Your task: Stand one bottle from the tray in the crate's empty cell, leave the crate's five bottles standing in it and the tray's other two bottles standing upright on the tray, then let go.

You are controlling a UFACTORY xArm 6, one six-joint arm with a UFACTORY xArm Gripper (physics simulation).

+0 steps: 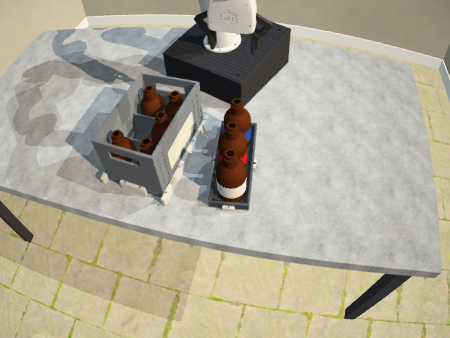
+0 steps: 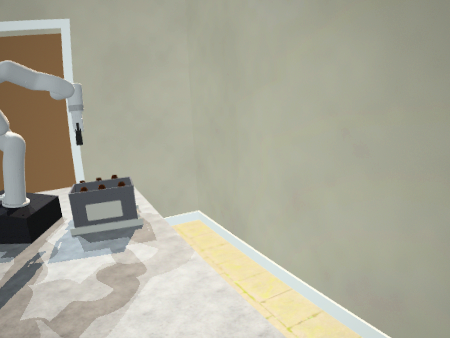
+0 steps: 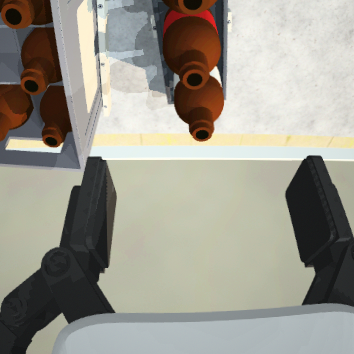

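Where they show: gripper, fingertip midpoint: (image 1: 233, 48) (image 2: 79, 144) (image 3: 204, 174); arm's base at its link origin: (image 1: 222, 41) (image 2: 16, 203).
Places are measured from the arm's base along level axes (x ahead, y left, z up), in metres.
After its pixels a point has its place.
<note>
The grey crate (image 1: 131, 174) {x 0.524, y -0.164, z -0.059 m} (image 2: 77, 214) {x 0.258, y -0.208, z -0.046 m} (image 3: 40, 159) {x 0.521, y -0.147, z 0.033 m} holds five brown bottles. Its empty cell (image 1: 143, 127) {x 0.335, y -0.190, z -0.089 m} is the middle one on the side away from the tray. The dark tray (image 1: 253, 150) {x 0.377, y 0.135, z -0.104 m} (image 3: 225, 60) {x 0.471, y 0.138, z -0.105 m} beside it holds three upright brown bottles in a row: white-label (image 1: 231, 175) {x 0.526, y 0.095, z -0.016 m} (image 3: 199, 104) {x 0.479, y 0.090, z -0.008 m}, red-label (image 1: 232, 145) {x 0.440, y 0.087, z -0.014 m} (image 3: 192, 47) {x 0.395, y 0.085, z -0.008 m} and blue-label (image 1: 237, 120) {x 0.355, y 0.090, z -0.014 m}. The white-label bottle is at the table's front end, and the blue-label one is nearest the arm's base. My gripper (image 1: 233, 49) {x 0.341, y 0.082, z 0.213 m} (image 2: 79, 143) {x 0.341, y 0.082, z 0.213 m} (image 3: 204, 174) {x 0.341, y 0.082, z 0.213 m} is open and empty, pointing down, well above the crate's height and apart from all bottles.
The black base block (image 1: 205, 75) {x 0.136, y -0.036, z -0.048 m} (image 2: 44, 215) {x 0.119, y -0.069, z -0.063 m} stands behind the crate and tray. The grey table (image 1: 340, 150) {x 0.324, y 0.394, z -0.130 m} (image 2: 200, 310) {x 0.444, y -0.922, z -0.130 m} carries everything; its front edge runs past the crate and tray. A narrow strip of table separates the crate's long wall from the tray.
</note>
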